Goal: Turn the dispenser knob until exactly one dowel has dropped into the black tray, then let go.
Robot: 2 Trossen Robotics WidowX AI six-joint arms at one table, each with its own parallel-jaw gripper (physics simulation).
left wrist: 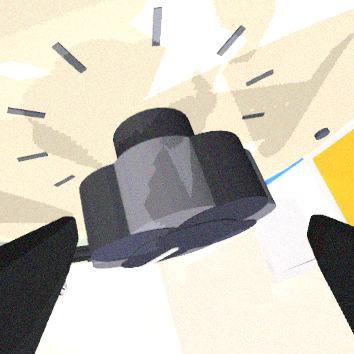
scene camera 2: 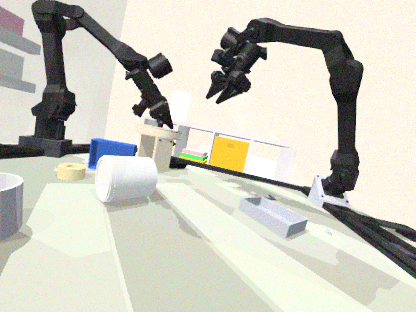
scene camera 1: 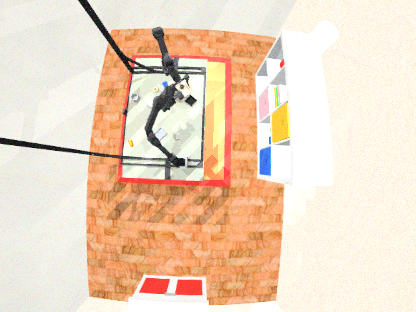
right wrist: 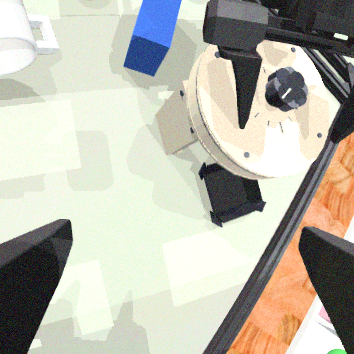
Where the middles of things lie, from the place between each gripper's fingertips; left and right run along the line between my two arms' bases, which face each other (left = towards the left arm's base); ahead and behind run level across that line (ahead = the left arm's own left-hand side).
Scene:
Right now the dark lobed knob [left wrist: 170, 192] is 8 cm ahead of my right hand, 16 cm to the left of it and 11 cm below it. The rest, counted from my right hand: white mug [scene camera 2: 117, 177] 22 cm behind, 14 cm to the left, 23 cm below; blue box [scene camera 2: 99, 147] 7 cm behind, 24 cm to the left, 22 cm below; grey open tray [scene camera 2: 285, 222] 21 cm behind, 17 cm to the right, 25 cm below.
Right now my left hand is 40 mm to the right of the dark lobed knob, 20 mm past it and 20 mm above it. Round my left hand: white mug 310 mm behind, 130 mm below, 10 mm to the left; then blue box 160 mm behind, 120 mm to the left, 120 mm below; then grey open tray 300 mm to the right, 300 mm behind, 150 mm below.

